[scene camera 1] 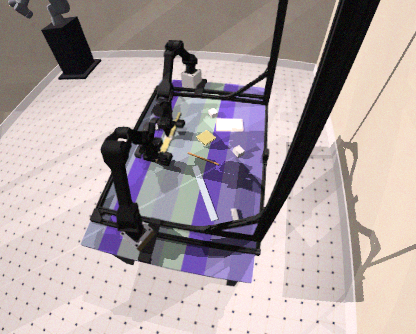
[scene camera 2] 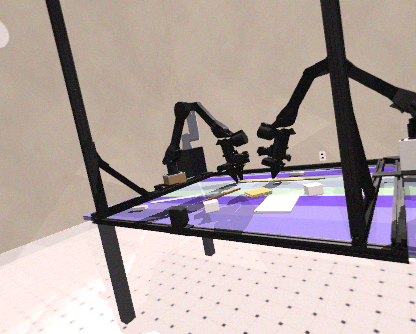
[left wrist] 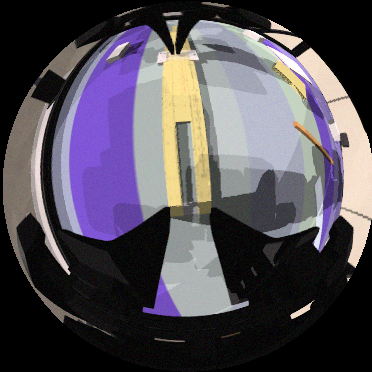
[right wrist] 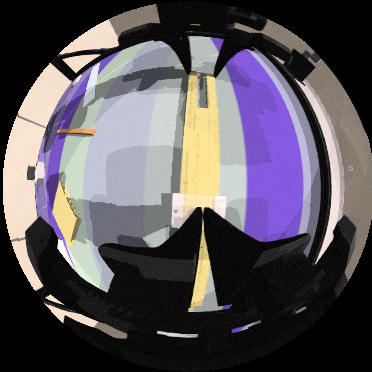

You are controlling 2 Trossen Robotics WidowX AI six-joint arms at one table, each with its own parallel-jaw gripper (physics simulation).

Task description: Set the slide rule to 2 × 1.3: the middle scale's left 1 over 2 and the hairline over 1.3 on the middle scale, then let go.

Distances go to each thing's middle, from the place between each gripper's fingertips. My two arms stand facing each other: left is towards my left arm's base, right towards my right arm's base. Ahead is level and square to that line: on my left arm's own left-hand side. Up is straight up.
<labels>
I see my left gripper 1 cm past the clear cursor (right wrist: 183, 204) and 17 cm to the left of it. Also, from my left hand: yellow slide rule (right wrist: 213, 130) (1 cm behind, 19 cm to the right); then slide (right wrist: 200, 152) (1 cm behind, 22 cm to the right).
The clear cursor lies right at my right hand. Round my right hand: yellow slide rule: 20 mm to the right; slide: 10 mm behind, 50 mm to the right, 10 mm below.
</labels>
